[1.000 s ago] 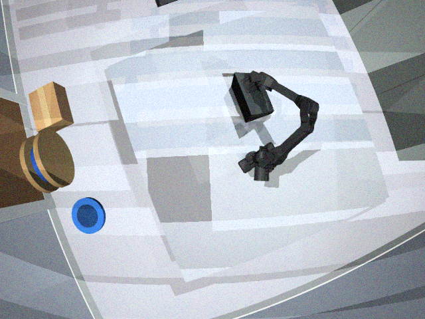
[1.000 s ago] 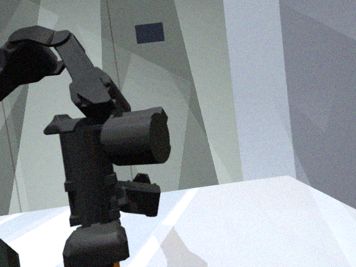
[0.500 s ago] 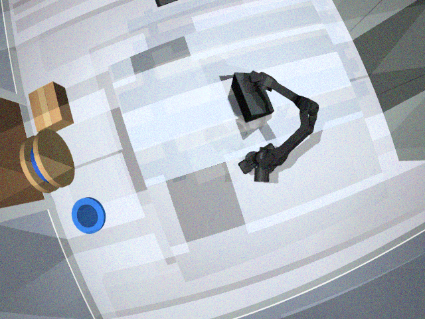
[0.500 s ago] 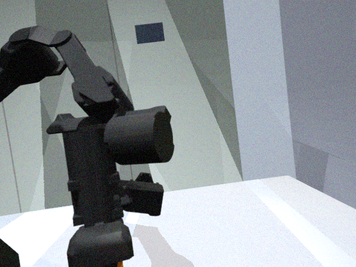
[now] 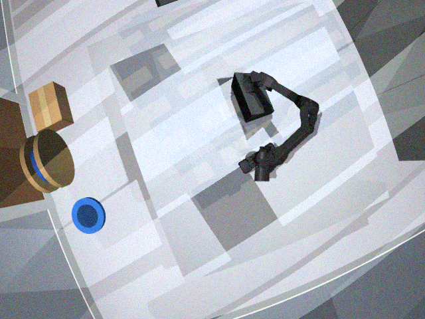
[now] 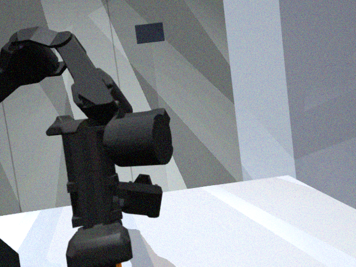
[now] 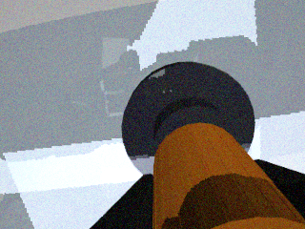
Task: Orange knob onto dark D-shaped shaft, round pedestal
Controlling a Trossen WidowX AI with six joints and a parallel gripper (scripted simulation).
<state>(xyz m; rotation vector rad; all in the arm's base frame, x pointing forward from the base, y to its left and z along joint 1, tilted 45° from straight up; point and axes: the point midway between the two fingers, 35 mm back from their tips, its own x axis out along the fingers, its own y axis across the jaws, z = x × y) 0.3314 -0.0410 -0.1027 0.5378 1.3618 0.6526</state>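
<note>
My gripper tip is 2 cm below the orange knob. The rest, counted from my gripper tip: dark shaft: 4 cm below.
</note>
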